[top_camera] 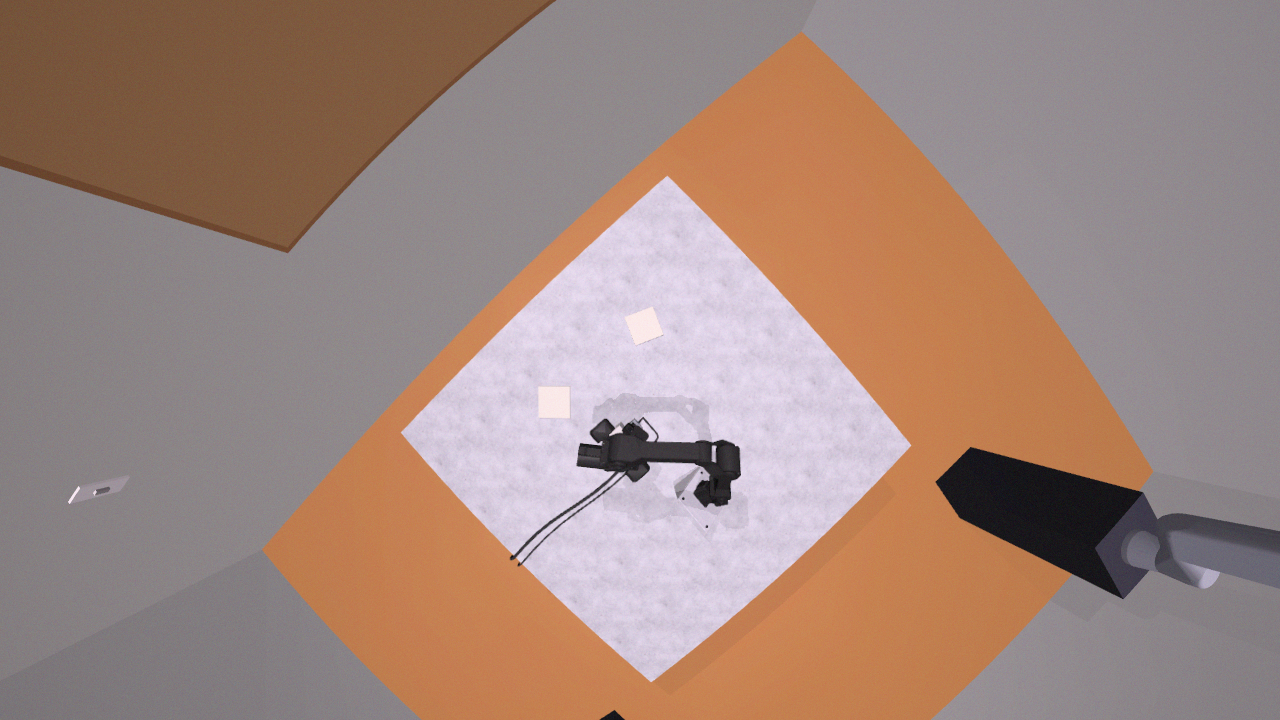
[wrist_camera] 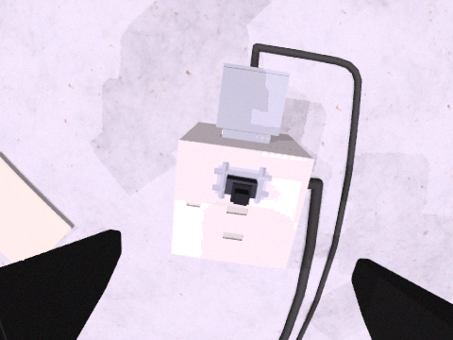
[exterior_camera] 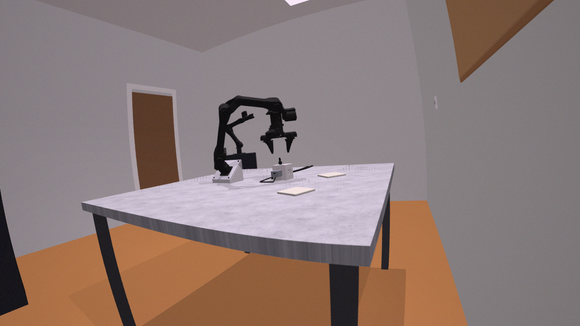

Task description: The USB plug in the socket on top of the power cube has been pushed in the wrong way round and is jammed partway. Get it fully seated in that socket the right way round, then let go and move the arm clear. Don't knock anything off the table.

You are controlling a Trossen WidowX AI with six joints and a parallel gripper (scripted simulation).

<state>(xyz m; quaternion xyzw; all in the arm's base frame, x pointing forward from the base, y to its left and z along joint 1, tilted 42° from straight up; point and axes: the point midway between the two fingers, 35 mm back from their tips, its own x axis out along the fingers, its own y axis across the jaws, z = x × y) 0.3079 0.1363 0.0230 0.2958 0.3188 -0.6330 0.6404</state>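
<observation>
My gripper tip is now 4 cm above the dark USB plug and 1 cm to the left of it.
</observation>
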